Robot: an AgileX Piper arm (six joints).
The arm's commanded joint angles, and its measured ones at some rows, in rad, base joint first. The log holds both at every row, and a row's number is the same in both.
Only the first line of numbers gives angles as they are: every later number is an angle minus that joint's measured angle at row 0.
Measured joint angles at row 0:
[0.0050 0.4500 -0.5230 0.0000 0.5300 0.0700]
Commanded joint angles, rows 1 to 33:
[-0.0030 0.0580 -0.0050 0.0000 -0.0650 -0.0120]
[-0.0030 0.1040 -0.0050 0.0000 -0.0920 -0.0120]
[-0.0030 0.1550 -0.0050 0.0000 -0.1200 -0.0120]
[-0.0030 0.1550 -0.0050 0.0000 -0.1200 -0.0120]
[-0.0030 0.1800 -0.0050 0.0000 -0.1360 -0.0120]
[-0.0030 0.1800 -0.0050 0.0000 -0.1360 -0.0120]
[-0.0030 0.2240 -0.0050 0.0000 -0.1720 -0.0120]
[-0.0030 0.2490 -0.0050 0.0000 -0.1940 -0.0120]
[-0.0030 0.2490 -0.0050 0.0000 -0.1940 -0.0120]
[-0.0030 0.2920 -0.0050 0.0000 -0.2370 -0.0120]
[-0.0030 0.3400 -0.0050 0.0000 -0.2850 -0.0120]
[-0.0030 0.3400 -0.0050 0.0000 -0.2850 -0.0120]
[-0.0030 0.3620 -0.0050 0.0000 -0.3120 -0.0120]
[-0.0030 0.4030 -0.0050 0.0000 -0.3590 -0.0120]
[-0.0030 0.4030 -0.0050 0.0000 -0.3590 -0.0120]
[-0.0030 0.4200 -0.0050 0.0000 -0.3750 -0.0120]
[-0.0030 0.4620 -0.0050 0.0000 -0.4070 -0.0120]
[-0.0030 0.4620 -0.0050 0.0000 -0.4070 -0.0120]
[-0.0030 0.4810 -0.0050 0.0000 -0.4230 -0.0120]
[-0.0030 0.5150 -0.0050 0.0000 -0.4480 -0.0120]
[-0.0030 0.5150 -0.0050 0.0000 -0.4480 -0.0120]
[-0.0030 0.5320 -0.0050 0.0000 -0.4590 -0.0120]
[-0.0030 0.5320 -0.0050 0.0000 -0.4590 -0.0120]
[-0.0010 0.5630 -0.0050 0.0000 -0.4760 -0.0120]
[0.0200 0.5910 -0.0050 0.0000 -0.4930 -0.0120]
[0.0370 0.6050 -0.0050 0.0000 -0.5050 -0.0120]
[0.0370 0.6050 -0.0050 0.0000 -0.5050 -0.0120]
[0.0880 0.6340 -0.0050 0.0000 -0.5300 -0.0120]
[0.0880 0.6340 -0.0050 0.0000 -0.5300 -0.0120]
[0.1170 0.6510 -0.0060 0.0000 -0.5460 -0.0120]
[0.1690 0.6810 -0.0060 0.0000 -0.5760 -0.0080]
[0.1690 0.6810 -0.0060 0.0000 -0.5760 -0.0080]
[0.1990 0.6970 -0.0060 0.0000 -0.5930 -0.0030]
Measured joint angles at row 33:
[0.1580 0.6780 0.0000 0.0000 -0.5540 0.0000]
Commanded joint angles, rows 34 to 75:
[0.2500 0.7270 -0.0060 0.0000 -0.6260 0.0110]
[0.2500 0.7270 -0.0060 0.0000 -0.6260 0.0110]
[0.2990 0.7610 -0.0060 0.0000 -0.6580 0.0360]
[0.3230 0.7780 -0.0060 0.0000 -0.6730 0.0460]
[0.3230 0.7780 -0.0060 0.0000 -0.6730 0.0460]
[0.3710 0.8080 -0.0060 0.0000 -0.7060 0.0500]
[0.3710 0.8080 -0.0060 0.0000 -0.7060 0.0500]
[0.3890 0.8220 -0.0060 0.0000 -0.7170 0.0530]
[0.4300 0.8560 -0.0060 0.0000 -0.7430 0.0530]
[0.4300 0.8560 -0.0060 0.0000 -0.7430 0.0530]
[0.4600 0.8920 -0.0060 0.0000 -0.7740 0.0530]
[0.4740 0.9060 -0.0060 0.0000 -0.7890 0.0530]
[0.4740 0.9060 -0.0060 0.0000 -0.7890 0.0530]
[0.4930 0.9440 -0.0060 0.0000 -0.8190 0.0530]
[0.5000 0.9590 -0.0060 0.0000 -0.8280 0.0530]
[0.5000 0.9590 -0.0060 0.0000 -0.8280 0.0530]
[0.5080 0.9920 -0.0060 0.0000 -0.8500 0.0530]
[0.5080 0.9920 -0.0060 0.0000 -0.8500 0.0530]
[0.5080 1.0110 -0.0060 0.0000 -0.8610 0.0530]
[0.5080 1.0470 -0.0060 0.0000 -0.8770 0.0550]
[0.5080 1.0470 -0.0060 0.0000 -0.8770 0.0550]
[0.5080 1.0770 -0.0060 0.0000 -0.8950 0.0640]
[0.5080 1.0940 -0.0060 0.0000 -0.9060 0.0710]
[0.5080 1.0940 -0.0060 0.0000 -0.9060 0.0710]
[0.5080 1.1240 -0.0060 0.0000 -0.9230 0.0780]
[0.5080 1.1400 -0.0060 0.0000 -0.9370 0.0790]
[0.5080 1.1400 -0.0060 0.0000 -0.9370 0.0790]
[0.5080 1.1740 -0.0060 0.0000 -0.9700 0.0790]
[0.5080 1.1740 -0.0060 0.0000 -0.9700 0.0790]
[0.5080 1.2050 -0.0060 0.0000 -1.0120 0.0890]
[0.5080 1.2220 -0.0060 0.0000 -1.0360 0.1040]
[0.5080 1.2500 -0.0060 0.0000 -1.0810 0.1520]
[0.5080 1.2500 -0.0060 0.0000 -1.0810 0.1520]
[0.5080 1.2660 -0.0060 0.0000 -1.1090 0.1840]
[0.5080 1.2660 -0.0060 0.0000 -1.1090 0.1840]
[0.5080 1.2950 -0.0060 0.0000 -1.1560 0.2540]
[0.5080 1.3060 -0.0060 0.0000 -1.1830 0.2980]
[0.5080 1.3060 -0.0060 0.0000 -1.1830 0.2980]
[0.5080 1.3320 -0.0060 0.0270 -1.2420 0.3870]
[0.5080 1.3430 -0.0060 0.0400 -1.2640 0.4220]
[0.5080 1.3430 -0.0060 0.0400 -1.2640 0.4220]
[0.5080 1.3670 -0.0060 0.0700 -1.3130 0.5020]
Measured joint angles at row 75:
[0.5060 1.3430 -0.0040 0.0330 -1.2340 0.3870]
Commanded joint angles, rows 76 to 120:
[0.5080 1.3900 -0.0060 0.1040 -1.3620 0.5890]
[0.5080 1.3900 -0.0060 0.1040 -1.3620 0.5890]
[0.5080 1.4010 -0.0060 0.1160 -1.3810 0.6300]
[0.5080 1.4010 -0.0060 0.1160 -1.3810 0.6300]
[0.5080 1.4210 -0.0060 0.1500 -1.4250 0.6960]
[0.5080 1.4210 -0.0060 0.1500 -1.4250 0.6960]
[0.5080 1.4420 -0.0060 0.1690 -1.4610 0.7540]
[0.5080 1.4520 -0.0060 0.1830 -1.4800 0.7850]
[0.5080 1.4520 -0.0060 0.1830 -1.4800 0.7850]
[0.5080 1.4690 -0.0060 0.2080 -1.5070 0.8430]
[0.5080 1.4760 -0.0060 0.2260 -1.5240 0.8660]
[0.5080 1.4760 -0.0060 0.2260 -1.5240 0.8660]
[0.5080 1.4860 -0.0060 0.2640 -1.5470 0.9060]
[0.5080 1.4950 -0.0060 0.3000 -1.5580 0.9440]
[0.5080 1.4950 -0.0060 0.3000 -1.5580 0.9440]
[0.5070 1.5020 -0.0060 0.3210 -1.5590 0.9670]
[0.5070 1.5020 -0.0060 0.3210 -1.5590 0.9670]
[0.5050 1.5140 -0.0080 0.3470 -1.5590 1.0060]
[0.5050 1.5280 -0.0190 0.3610 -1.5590 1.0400]
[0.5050 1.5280 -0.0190 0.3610 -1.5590 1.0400]
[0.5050 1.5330 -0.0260 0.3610 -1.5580 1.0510]
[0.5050 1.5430 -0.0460 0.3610 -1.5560 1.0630]
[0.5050 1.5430 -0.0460 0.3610 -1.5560 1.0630]
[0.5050 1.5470 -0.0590 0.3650 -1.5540 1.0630]
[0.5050 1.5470 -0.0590 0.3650 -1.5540 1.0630]
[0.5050 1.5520 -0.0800 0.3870 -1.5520 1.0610]
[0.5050 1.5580 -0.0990 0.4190 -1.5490 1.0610]
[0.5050 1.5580 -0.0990 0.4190 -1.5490 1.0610]
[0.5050 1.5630 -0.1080 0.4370 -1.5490 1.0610]
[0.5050 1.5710 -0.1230 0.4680 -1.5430 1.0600]
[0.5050 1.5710 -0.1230 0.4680 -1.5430 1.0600]
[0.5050 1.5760 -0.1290 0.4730 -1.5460 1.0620]
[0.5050 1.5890 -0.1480 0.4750 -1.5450 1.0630]
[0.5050 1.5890 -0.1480 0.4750 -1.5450 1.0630]
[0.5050 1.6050 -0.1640 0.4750 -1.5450 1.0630]
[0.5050 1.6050 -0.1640 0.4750 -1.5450 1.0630]
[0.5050 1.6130 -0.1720 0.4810 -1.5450 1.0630]
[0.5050 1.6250 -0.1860 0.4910 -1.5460 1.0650]
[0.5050 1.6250 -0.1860 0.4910 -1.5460 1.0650]
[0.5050 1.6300 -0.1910 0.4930 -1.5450 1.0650]
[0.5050 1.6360 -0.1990 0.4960 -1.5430 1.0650]
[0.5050 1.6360 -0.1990 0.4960 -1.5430 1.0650]
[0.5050 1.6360 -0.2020 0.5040 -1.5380 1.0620]
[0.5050 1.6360 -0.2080 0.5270 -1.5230 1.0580]
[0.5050 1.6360 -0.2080 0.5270 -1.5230 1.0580]
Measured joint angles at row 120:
[0.5060 1.6370 -0.1930 0.5060 -1.5390 1.0570]
